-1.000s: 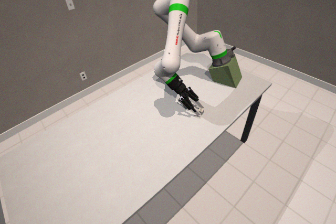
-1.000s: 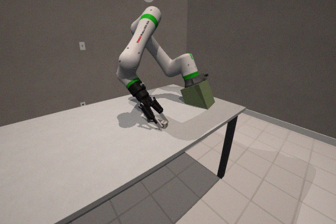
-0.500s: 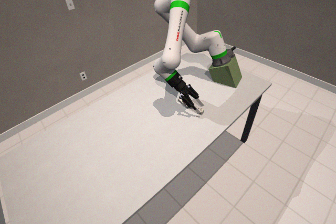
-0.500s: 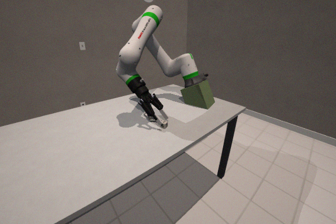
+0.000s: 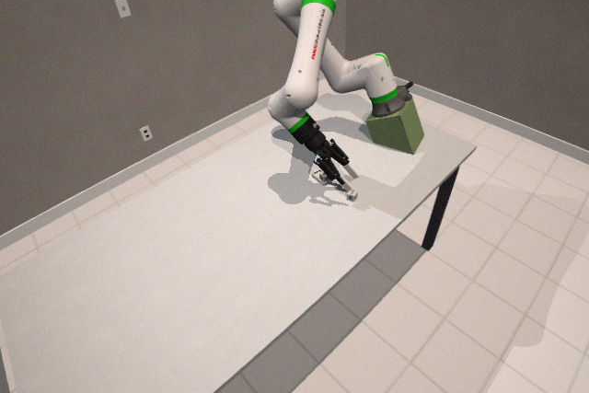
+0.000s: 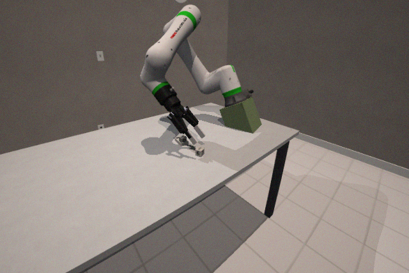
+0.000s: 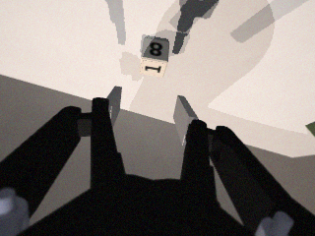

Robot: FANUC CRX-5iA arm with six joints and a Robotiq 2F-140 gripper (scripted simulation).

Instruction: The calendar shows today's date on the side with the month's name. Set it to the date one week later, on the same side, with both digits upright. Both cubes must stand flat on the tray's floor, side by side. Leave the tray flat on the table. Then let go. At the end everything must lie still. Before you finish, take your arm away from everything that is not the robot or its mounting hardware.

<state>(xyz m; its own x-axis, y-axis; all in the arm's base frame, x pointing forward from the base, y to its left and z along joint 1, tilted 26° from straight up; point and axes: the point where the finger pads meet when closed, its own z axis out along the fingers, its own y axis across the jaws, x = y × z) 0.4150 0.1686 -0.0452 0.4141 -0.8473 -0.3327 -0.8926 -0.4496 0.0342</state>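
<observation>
Now: the white calendar cube 10 mm behind my hand, 20 mm to the left of it and 80 mm below it.
</observation>
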